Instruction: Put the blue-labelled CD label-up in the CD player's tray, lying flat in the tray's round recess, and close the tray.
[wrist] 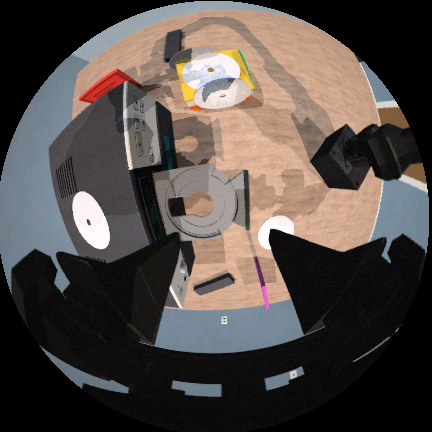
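Where they show: gripper, fingertip midpoint: (224,236); arm's base, origin of the base link: (354,155).
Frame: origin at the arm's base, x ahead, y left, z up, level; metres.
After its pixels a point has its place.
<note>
The CD player (92,165) {z 0.065, x 0.491, y -0.006 m} stands at the left with its grey tray (225,200) {z 0.004, x 0.296, y 0.093 m} out to the right; no disc shows in the round recess. On a yellow case (185,91) {z -0.056, x 0.353, y -0.132 m} at the upper middle lie a pale disc with a bluish tint (197,74) {z -0.053, x 0.325, y -0.172 m} and, overlapping its near side, a blue-rimmed disc (209,99) {z -0.078, x 0.308, y -0.112 m}. I cannot tell which is the blue-labelled CD. White discs lie on the player's top (97,231) {z 0.067, x 0.529, y 0.107 m} and on the table (282,227) {z -0.128, x 0.126, y 0.227 m}, the latter partly hidden by the right finger. My gripper (224,236) {z 0.135, x 0.299, y 0.080 m} is open and empty, its fingertips just below the tray in view.
A red object (107,87) {z -0.043, x 0.555, y -0.234 m} is behind the player. A dark bar (173,45) {z -0.109, x 0.390, y -0.366 m} lies near the cases. A grey-black block (214,283) {z -0.109, x 0.351, y 0.432 m} and a thin purple-pink item (265,295) {z -0.004, x 0.193, y 0.379 m} are at the lower middle. A black box-shaped part (340,157) {z -0.008, x 0.044, y 0.012 m} on a jointed black body is at the right.
</note>
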